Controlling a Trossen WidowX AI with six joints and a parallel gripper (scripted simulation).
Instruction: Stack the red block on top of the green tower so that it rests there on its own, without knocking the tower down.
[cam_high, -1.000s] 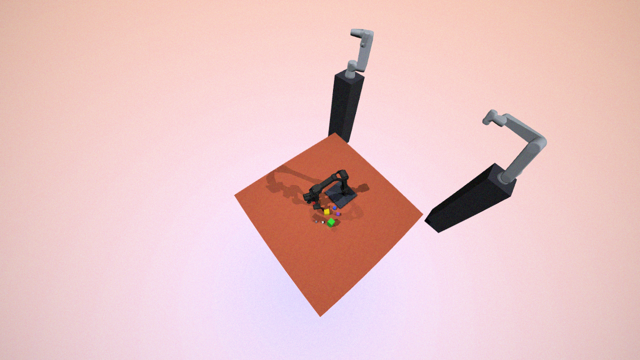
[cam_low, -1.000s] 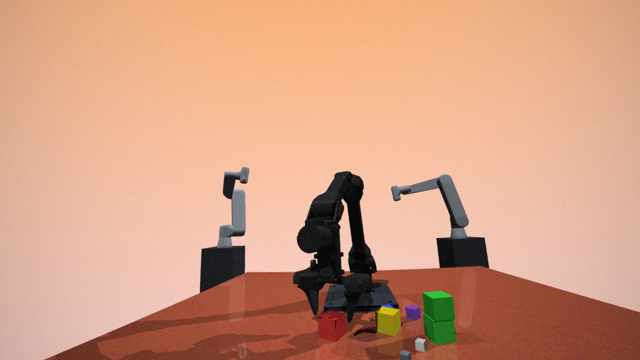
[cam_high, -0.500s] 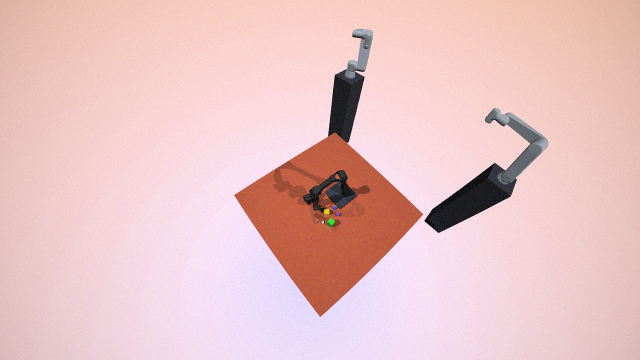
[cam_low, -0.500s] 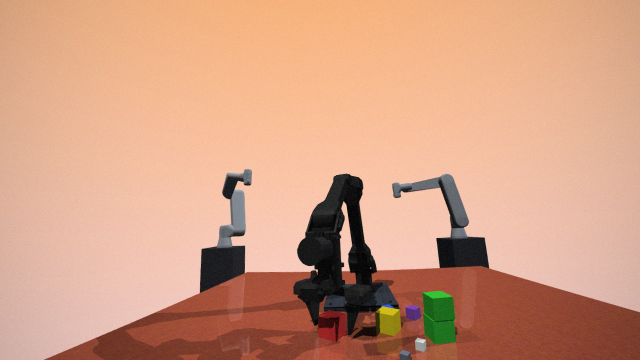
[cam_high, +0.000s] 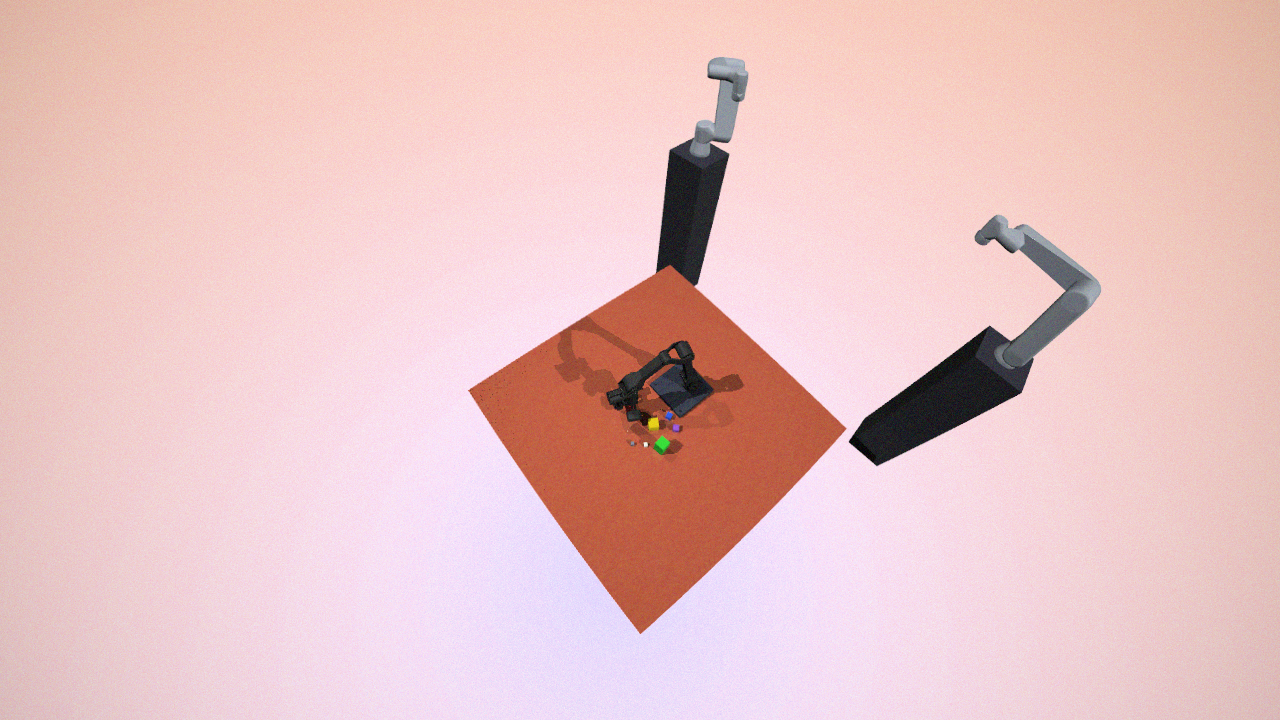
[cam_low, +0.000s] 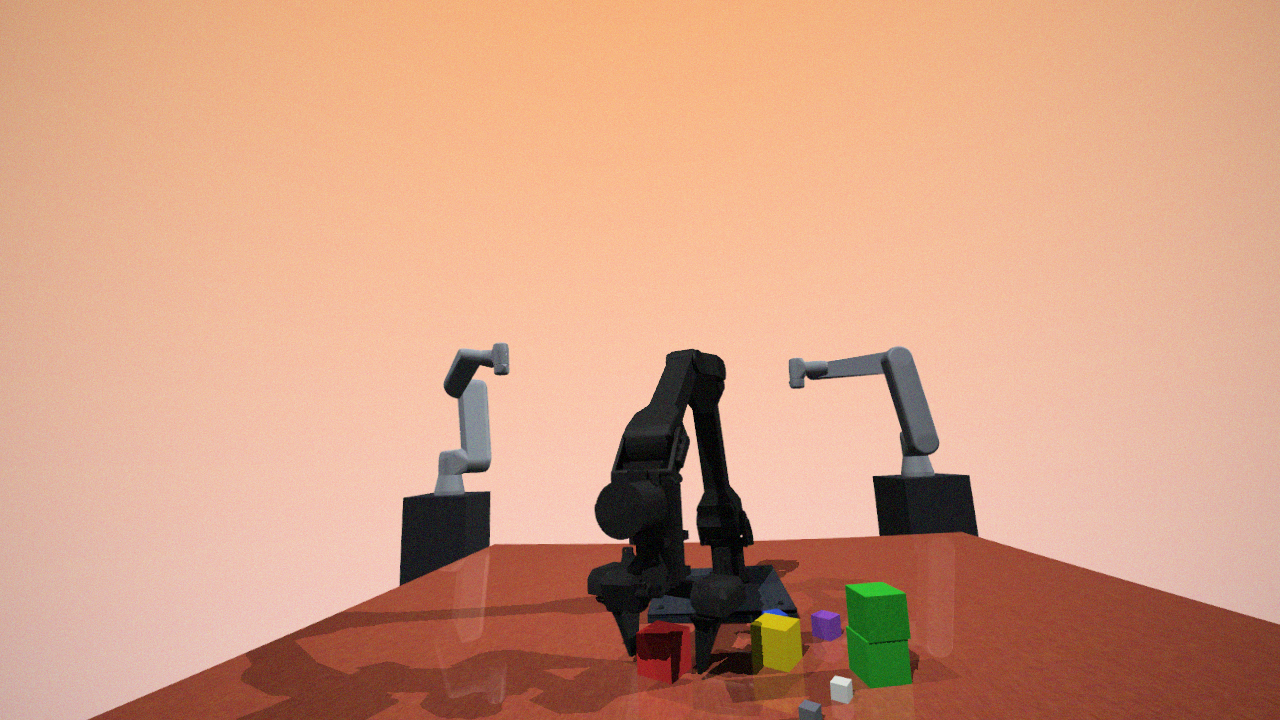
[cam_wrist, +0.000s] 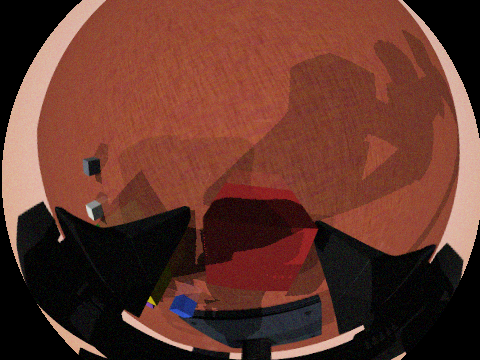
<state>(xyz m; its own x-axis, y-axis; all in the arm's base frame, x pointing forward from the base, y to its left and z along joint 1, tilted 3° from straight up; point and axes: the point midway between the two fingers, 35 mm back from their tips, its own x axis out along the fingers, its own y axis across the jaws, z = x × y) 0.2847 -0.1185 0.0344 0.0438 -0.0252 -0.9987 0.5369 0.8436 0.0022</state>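
Now: the red block 1 cm above my gripper tip. Round my gripper tip: purple block 21 cm to the left, 8 cm behind, 1 cm above; blue block 15 cm to the left, 10 cm behind; yellow block 13 cm to the left, 2 cm behind, 1 cm above.
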